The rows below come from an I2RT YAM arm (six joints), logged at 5 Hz.
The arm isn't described. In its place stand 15 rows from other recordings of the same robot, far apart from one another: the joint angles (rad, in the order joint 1, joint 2, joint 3, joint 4, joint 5, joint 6), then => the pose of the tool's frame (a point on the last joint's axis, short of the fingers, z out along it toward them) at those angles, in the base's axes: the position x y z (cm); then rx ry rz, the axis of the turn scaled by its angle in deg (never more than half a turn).
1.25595 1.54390 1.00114 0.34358 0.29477 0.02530 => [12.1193 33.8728 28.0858 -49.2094 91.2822 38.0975]
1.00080 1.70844 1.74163 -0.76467 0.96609 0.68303 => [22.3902 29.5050 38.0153 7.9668 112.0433 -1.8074]
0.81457 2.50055 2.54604 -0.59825 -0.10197 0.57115 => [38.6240 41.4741 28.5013 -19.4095 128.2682 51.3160]
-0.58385 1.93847 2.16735 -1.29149 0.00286 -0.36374 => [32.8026 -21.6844 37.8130 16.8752 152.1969 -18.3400]
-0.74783 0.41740 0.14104 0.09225 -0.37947 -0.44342 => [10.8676 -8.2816 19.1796 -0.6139 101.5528 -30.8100]
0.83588 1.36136 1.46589 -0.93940 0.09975 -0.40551 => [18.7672 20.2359 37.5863 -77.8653 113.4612 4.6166]
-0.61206 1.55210 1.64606 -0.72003 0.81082 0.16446 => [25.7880 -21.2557 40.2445 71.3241 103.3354 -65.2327]
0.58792 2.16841 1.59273 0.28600 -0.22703 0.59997 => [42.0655 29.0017 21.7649 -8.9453 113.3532 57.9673]
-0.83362 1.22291 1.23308 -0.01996 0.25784 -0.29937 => [18.3372 -21.5473 42.3113 37.2205 89.3263 -61.5094]
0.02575 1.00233 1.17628 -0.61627 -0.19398 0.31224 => [20.6998 1.2196 39.0852 9.4888 115.8161 23.4698]
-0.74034 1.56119 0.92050 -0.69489 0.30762 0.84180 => [19.5667 -19.3385 17.4186 118.7162 113.1531 -24.4068]
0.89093 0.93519 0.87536 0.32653 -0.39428 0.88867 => [12.4225 17.5413 39.9353 -22.6799 86.2907 98.6970]
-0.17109 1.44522 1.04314 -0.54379 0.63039 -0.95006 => [28.8098 -7.1073 25.1425 -43.4878 148.6894 -69.0086]
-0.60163 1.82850 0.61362 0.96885 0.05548 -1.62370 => [27.5176 -19.1312 13.3365 -57.7494 108.4262 -87.4186]
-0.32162 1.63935 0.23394 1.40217 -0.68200 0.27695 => [23.4063 -5.4334 14.4773 -3.7190 91.3366 28.6560]
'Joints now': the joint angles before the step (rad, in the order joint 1, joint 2, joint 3, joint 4, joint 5, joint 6). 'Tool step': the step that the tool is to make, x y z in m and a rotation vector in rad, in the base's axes. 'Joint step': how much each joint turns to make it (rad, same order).
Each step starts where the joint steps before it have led.
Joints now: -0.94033 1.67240 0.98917 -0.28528 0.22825 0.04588
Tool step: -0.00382 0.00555 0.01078 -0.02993 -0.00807 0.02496
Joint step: -0.00001 -0.05057 -0.01755 0.00206 -0.00545 -0.02748
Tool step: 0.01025 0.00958 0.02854 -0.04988 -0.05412 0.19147
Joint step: 0.03049 -0.06961 0.02544 -0.00287 -0.11201 -0.11805
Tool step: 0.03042 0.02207 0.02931 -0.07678 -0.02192 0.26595
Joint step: 0.10420 -0.03808 0.05897 -0.01531 -0.08871 -0.13973
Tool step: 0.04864 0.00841 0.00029 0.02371 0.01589 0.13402
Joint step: 0.11163 0.11909 0.12945 -0.03800 -0.02058 -0.01099
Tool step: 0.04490 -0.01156 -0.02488 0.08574 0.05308 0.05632
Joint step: 0.04640 0.20087 0.16285 -0.05663 -0.03199 0.01556
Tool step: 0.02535 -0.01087 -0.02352 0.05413 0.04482 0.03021
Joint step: 0.01348 0.13905 0.11034 -0.03971 -0.02335 -0.00317
